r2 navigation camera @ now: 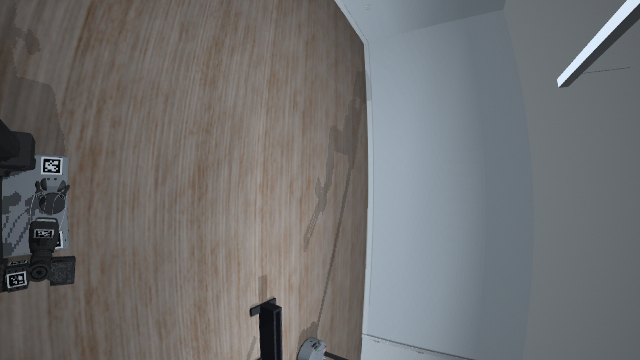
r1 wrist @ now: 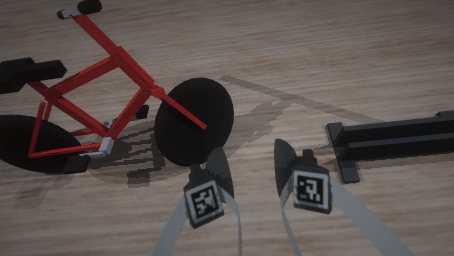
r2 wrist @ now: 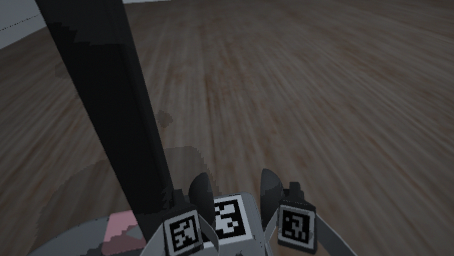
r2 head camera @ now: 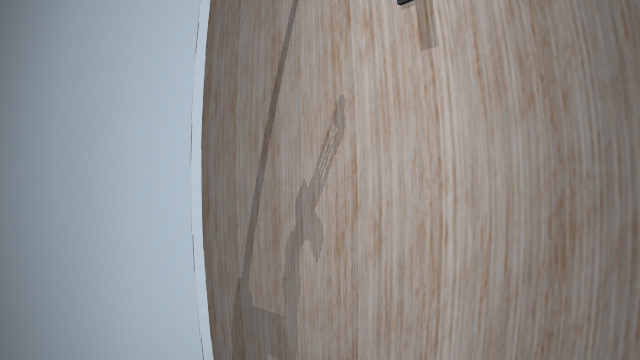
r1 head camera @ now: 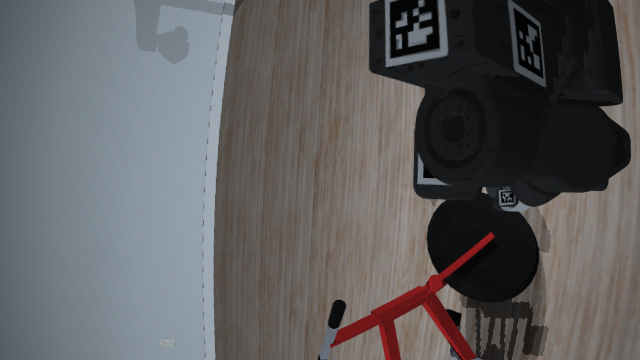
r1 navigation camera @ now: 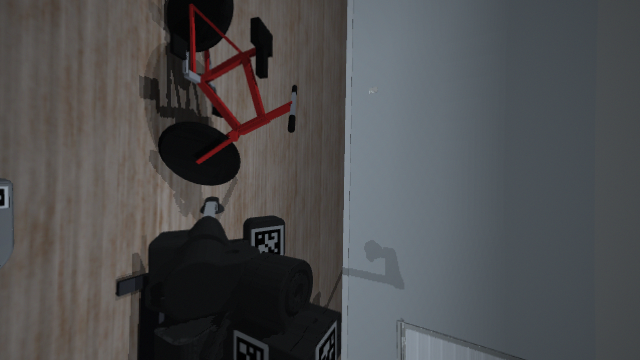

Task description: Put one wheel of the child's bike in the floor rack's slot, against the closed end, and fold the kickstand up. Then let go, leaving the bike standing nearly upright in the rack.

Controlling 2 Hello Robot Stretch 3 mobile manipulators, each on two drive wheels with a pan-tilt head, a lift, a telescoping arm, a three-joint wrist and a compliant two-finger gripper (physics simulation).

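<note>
The child's bike, with a red frame point(r1 head camera: 400, 305) point(r1 navigation camera: 218, 104) point(r1 wrist: 134, 70), leans on its wheels, away from the rack. Its front wheel point(r1 head camera: 515, 260) point(r1 navigation camera: 180, 150) point(r1 wrist: 215, 100) faces the rack side. I cannot make out the kickstand. The dark floor rack point(r1 wrist: 348, 170) point(r2 navigation camera: 270, 330) lies to the right in the r1 wrist view, its near end towards the bike. My r1 gripper point(r1 wrist: 251, 162) is open and empty; its left fingertip overlaps the wheel's lower edge in view, contact unclear. My r2 gripper point(r2 navigation camera: 52, 186) point(r2 wrist: 236, 192) is open and empty above r2's own base.
A pale wall point(r1 head camera: 100, 200) point(r1 navigation camera: 450, 175) point(r2 head camera: 100, 175) point(r2 navigation camera: 425, 200) runs along the floor. A round grey robot base point(r2 navigation camera: 311, 349) stands beside the rack in the r2 navigation view. r2's dark mast point(r2 wrist: 100, 100) rises at the left of its wrist view.
</note>
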